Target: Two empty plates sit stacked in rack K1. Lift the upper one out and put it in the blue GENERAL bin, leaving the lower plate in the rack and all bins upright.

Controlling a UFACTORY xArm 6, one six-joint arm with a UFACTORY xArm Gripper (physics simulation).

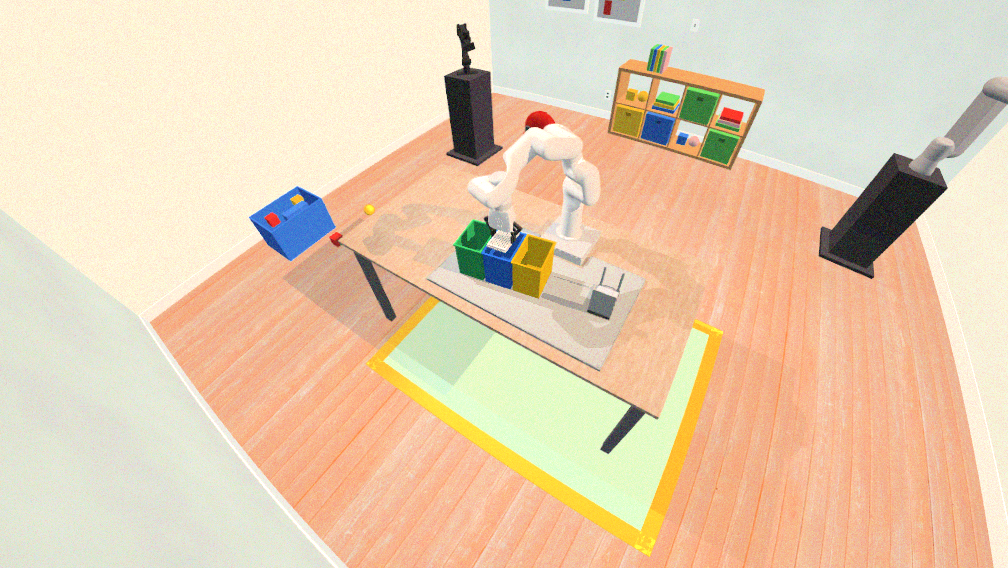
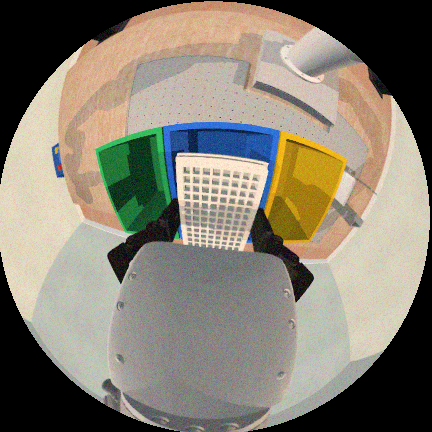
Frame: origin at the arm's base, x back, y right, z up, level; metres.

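Seen in the pictures: gripper, fingertip midpoint: (image 1: 503, 238) (image 2: 216, 213); arm's base at its link origin: (image 1: 568, 232).
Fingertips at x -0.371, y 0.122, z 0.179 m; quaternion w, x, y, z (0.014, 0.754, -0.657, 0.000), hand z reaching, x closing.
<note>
Pixels of each thing's top centre, then the offset from my fingertips to it. Level surfaces: height alone.
- white gridded plate at its top centre: (image 2: 216, 217) (image 1: 503, 237) dx -0.001, dy +0.000, dz +0.007 m
- blue bin at its top centre: (image 2: 218, 194) (image 1: 504, 243) dx +0.006, dy +0.000, dz -0.031 m
- green bin at its top centre: (image 2: 132, 194) (image 1: 476, 235) dx -0.021, dy +0.129, dz -0.031 m
- yellow bin at its top centre: (image 2: 304, 202) (image 1: 534, 251) dx +0.033, dy -0.129, dz -0.031 m
- grey rack at its top centre: (image 2: 366, 207) (image 1: 610, 279) dx +0.104, dy -0.444, dz -0.062 m
- white plate at its top centre: (image 1: 604, 299) (image 2: 344, 191) dx +0.094, dy -0.445, dz -0.177 m
- grey perforated board at its surface level: dz -0.211 m
- wooden table at its surface level: dz -0.224 m
My gripper (image 1: 505, 234) (image 2: 216, 213) is shut on a white gridded plate (image 1: 500, 242) (image 2: 222, 161), with a black finger at each side edge. The plate is over the opening of the blue bin (image 1: 498, 270) (image 2: 230, 141), close to its rim; I cannot tell whether any of it is below the rim. The blue bin stands upright between the green bin (image 1: 470, 261) (image 2: 112, 175) and the yellow bin (image 1: 528, 280) (image 2: 320, 175), both upright. The grey rack (image 1: 601, 303) (image 2: 356, 220) stands to the right, with a white plate (image 1: 607, 289) (image 2: 345, 192) in it.
The bins and rack stand on a grey perforated board (image 1: 518, 310) (image 2: 190, 95) on the wooden table (image 1: 656, 377) (image 2: 105, 107). The arm's base (image 1: 568, 248) (image 2: 295, 92) is behind the bins. A blue box (image 1: 297, 232) with blocks is beyond the table's left end.
</note>
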